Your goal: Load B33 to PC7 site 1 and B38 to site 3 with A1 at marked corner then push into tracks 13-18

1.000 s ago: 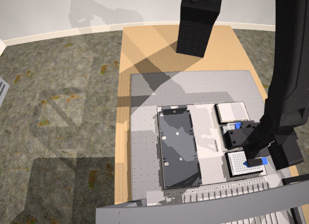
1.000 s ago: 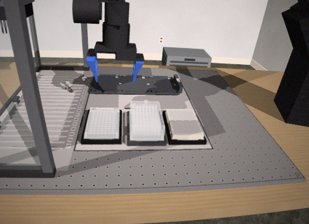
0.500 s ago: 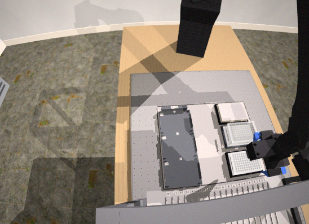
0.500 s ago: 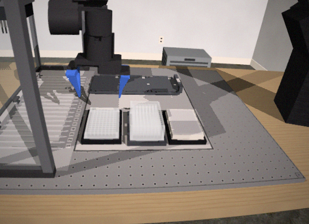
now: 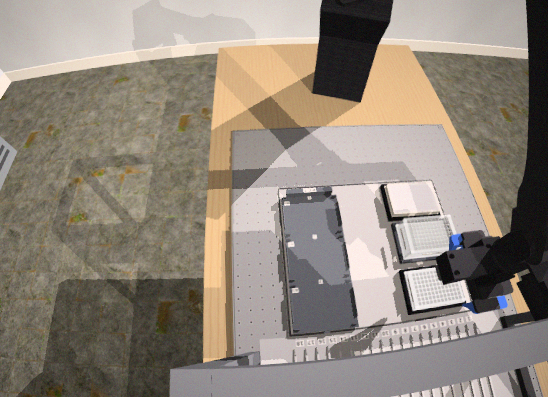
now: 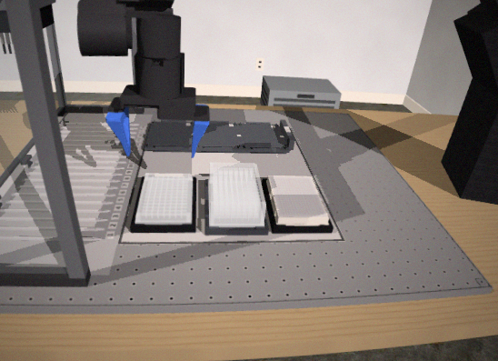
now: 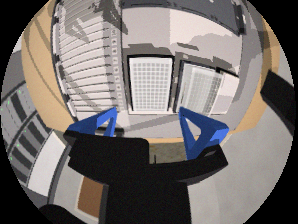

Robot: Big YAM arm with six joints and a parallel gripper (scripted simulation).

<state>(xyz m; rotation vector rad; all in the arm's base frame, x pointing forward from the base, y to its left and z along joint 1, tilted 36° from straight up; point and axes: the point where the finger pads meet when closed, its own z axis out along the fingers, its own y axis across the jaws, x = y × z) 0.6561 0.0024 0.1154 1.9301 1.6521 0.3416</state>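
Now: hand 10 mm past the white 96-well plate B38 and 90 mm above it. From my hand the other things lie so: grey frame post (130 mm ahead, 130 mm to the left, 140 mm above); nest S3 (10 mm behind, 100 mm below); nest S1 (220 mm behind, 60 mm to the left, 100 mm below).
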